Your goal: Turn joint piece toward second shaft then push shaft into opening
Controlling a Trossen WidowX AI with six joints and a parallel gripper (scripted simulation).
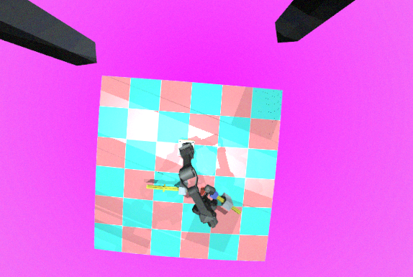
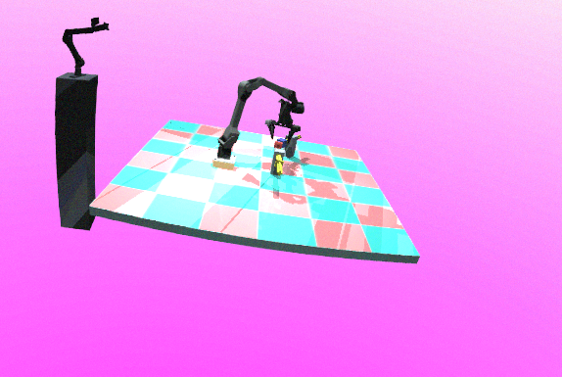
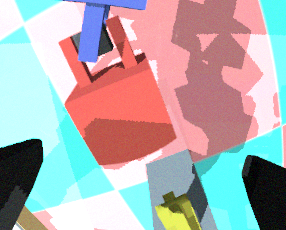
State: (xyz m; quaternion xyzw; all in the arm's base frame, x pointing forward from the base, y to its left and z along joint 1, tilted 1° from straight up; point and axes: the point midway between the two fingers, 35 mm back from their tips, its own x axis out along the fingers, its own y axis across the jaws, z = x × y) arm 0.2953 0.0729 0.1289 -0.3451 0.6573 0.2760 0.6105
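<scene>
Now: the red joint piece 3 cm below my gripper tip and 2 cm to the left of it.
</scene>
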